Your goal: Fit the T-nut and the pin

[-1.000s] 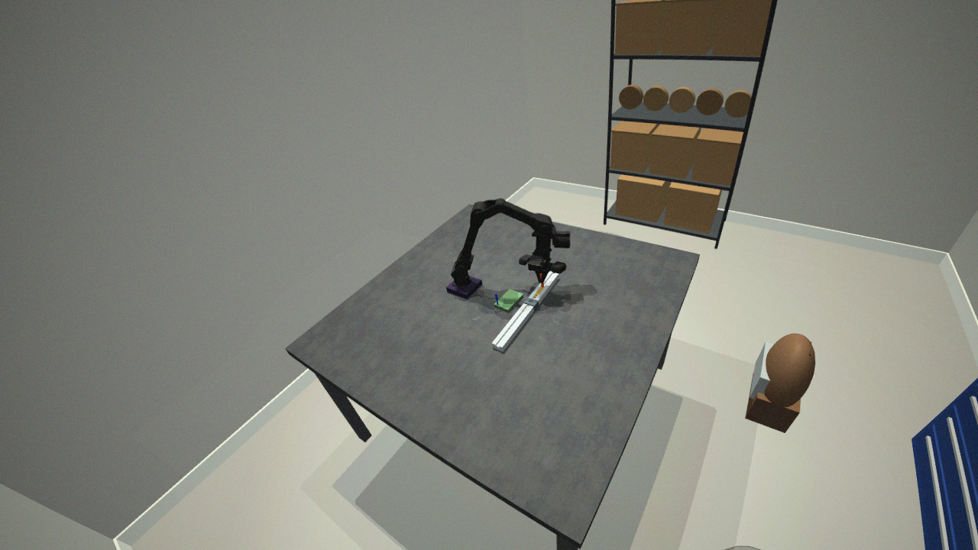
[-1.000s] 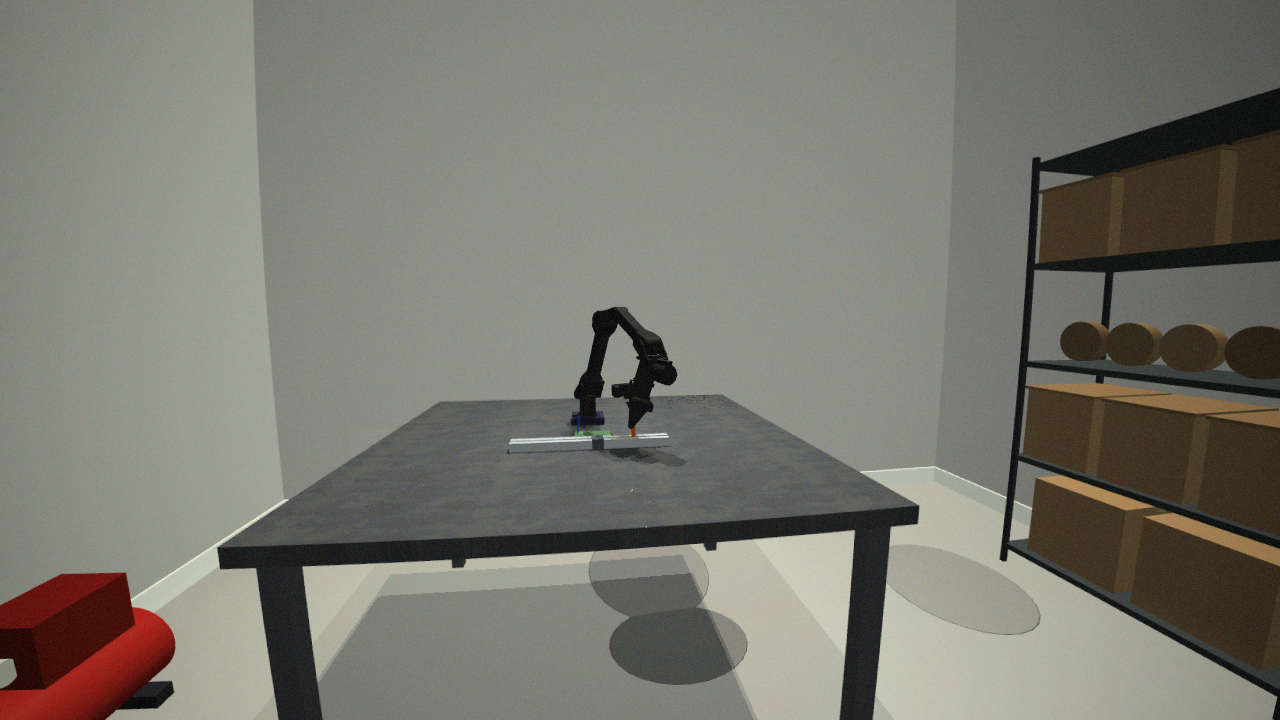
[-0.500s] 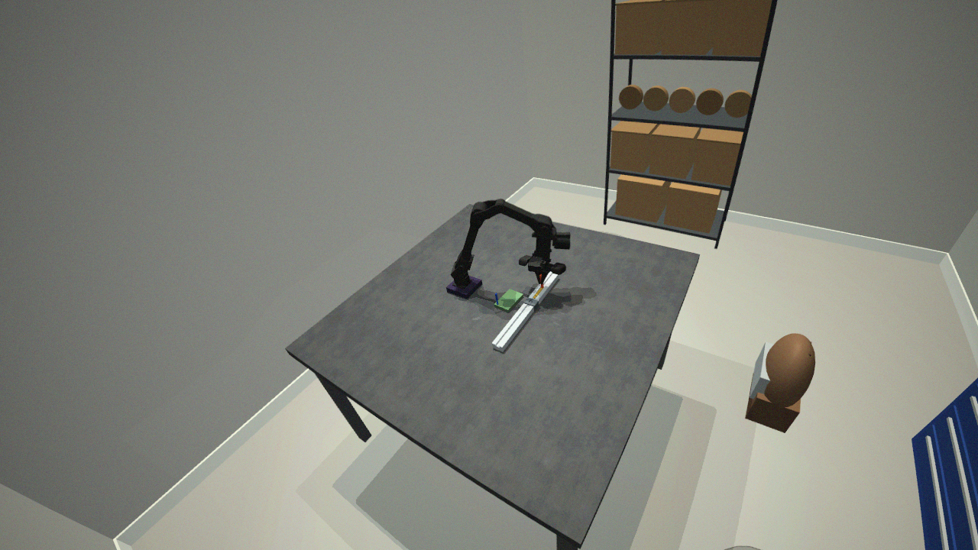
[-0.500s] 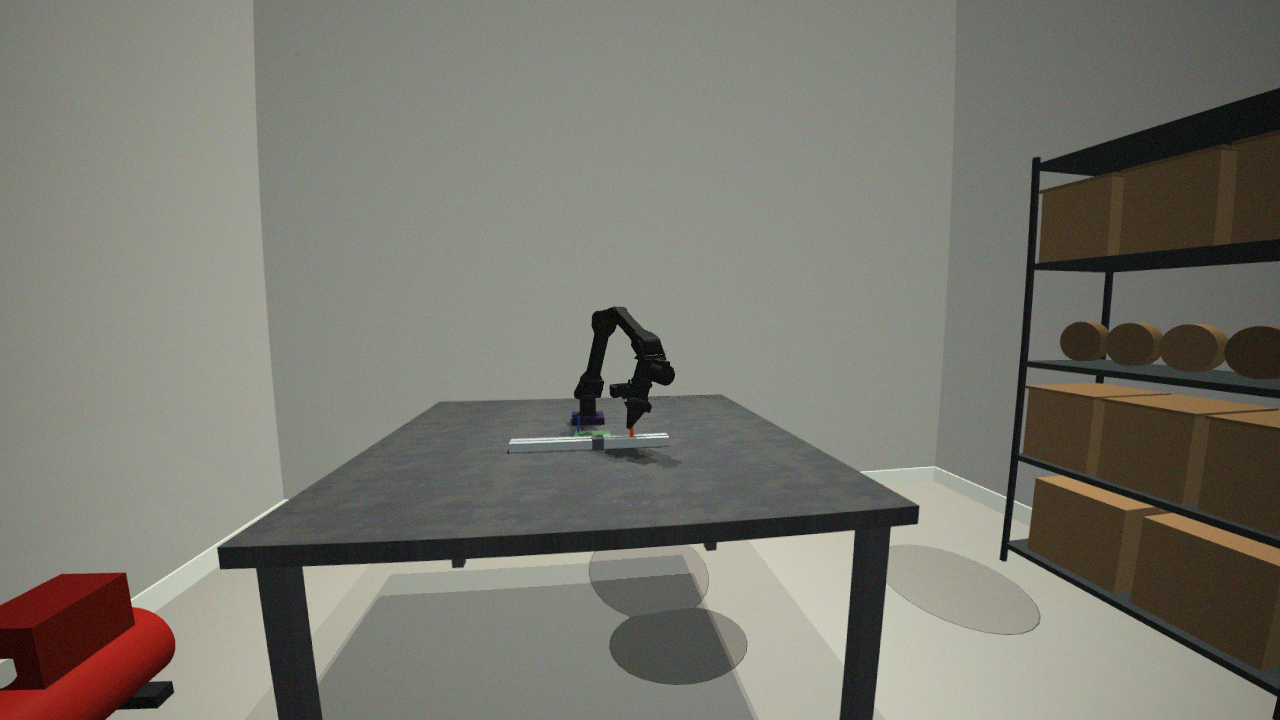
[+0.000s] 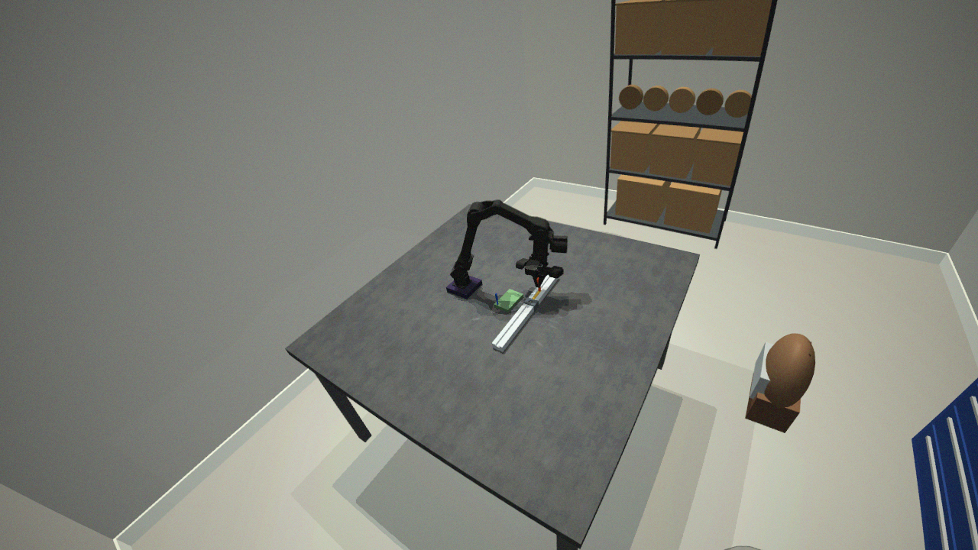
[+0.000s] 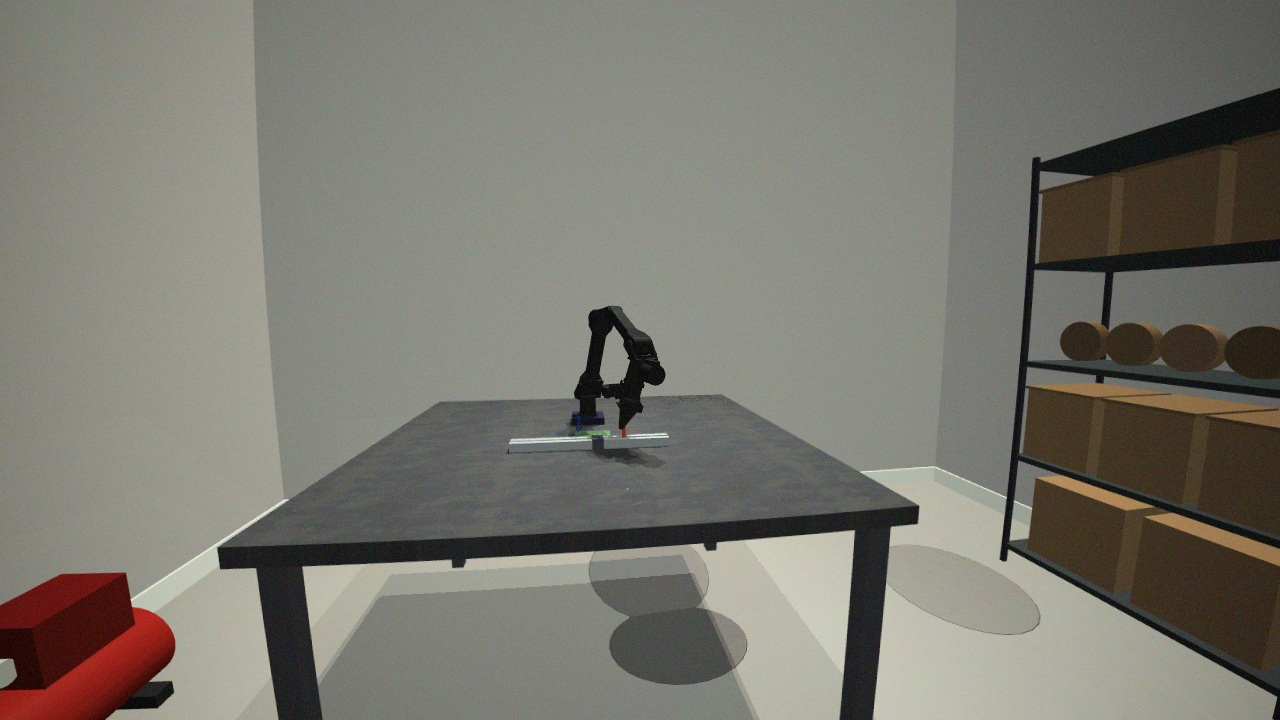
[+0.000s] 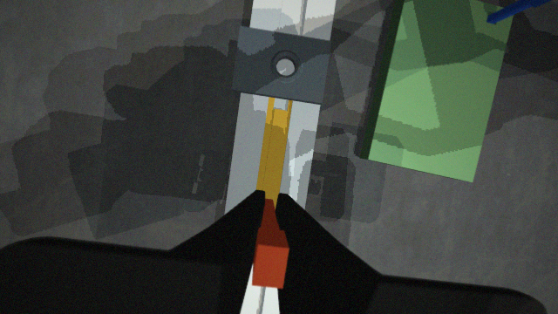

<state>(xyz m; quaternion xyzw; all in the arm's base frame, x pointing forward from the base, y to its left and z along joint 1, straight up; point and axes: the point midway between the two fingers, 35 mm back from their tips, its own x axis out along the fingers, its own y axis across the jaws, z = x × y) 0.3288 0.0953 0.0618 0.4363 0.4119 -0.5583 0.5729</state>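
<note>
Right now my gripper tip is 120 mm past the blue pin, 120 mm to the left of it and 20 mm above it. From my gripper tip the other things lie so: green tray: 110 mm behind, 100 mm to the right, 40 mm below.
</note>
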